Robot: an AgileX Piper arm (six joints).
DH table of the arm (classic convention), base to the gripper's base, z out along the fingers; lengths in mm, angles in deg. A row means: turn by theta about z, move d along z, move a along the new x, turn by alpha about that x. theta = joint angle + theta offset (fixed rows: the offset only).
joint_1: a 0; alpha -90; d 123; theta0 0
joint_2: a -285.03; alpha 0; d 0; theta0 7.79
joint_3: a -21.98; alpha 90; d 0; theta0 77.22
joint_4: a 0; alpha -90; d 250.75; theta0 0
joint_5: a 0; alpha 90; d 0; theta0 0
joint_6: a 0; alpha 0; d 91; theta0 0
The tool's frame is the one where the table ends.
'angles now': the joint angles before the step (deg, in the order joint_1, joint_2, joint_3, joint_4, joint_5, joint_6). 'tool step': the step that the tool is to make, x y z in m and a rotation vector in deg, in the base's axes. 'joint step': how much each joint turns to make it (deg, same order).
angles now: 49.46, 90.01, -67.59, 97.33, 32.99, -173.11
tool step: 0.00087, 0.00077, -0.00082, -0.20, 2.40, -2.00
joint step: 0.39, 0.00, 0.00, -0.01, -1.98, 2.77
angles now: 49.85, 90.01, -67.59, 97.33, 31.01, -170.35
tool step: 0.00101, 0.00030, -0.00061, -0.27, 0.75, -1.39
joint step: 0.23, 0.00, 0.00, 0.01, -1.50, 0.99
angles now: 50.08, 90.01, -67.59, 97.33, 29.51, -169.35
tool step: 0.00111, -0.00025, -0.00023, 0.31, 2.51, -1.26
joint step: 0.00, 0.00, 0.00, 0.09, -0.74, 2.65
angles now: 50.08, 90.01, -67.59, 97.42, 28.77, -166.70
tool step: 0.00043, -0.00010, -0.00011, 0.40, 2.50, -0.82
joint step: 0.00, 0.00, 0.00, -0.01, -0.30, 2.66
